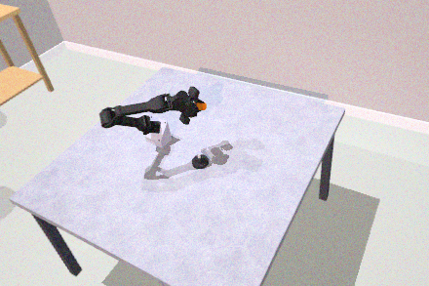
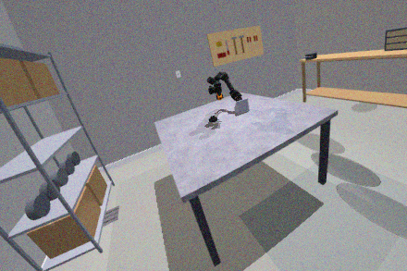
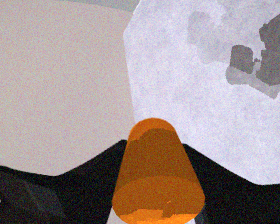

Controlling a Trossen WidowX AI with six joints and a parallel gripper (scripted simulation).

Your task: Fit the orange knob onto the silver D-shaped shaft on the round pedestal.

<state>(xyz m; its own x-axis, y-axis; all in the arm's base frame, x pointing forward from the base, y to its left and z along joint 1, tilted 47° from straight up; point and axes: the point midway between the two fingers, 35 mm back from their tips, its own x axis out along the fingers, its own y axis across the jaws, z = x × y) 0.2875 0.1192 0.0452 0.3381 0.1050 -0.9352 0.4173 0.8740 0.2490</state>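
The orange knob is 3 cm to the right of my gripper tip, 2 cm above it and 1 cm behind it. Also, from my gripper tip: dark round pedestal (21 cm below, 16 cm to the right, 3 cm ahead).
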